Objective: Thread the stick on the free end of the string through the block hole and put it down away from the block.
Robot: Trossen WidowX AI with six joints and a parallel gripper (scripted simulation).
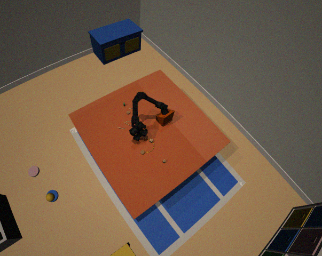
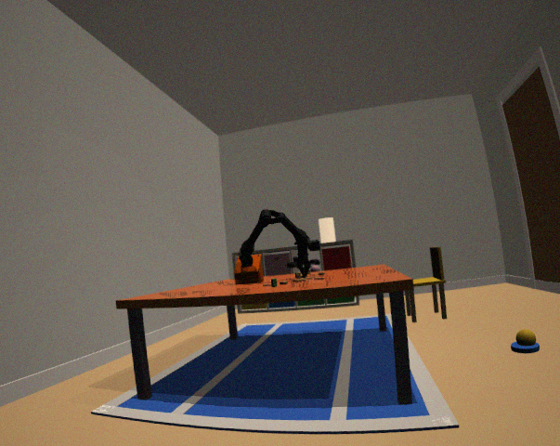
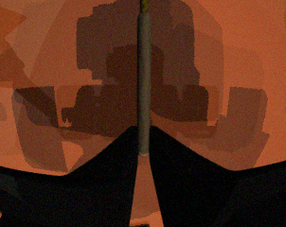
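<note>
Right now my gripper tip is 4 cm to the right of the thin wooden stick, 2 cm past it and 1 cm below it. The rest, counted from my gripper tip: green object (42 cm to the right, 9 cm behind, 2 cm above); then wooden block (11 cm to the left, 5 cm behind, 1 cm above).
</note>
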